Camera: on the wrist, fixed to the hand. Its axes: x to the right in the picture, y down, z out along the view.
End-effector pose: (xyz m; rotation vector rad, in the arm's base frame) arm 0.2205 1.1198 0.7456 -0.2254 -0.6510 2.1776
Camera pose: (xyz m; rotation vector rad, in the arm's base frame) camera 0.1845 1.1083 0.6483 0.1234 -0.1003 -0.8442
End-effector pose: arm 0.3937 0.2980 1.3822 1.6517 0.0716 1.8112
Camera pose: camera 0.3001 0.2649 1.4146 -0.3570 1.4631 -0.4021
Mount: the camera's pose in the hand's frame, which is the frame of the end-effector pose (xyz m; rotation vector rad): 0.0083 0.0813 -0.0650 -0.1287 0.6174 -3.0156
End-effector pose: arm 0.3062 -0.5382 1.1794 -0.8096 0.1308 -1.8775
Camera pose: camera 0.3294 -0.5994 1.0981 -0.1548 0.4154 1.2934
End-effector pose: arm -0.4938 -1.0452 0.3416 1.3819 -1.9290 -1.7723
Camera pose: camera -0.4951 -1.1075 0.4254 -1.9063 -1.1916 0.0997
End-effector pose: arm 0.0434 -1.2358 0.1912 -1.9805 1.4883 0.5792
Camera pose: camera -0.0327 -1.3023 0.2175 -1.8721 -1.9786 -1.2182
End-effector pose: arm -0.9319 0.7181 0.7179 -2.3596 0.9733 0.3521
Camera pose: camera -0.9820 0.6281 0.7348 -1.2955 -2.4674 -1.3270
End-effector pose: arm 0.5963 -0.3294 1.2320 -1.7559 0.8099 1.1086
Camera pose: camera 0.5524 -0.4218 1.2112 -1.1586 -1.5821 -1.4096
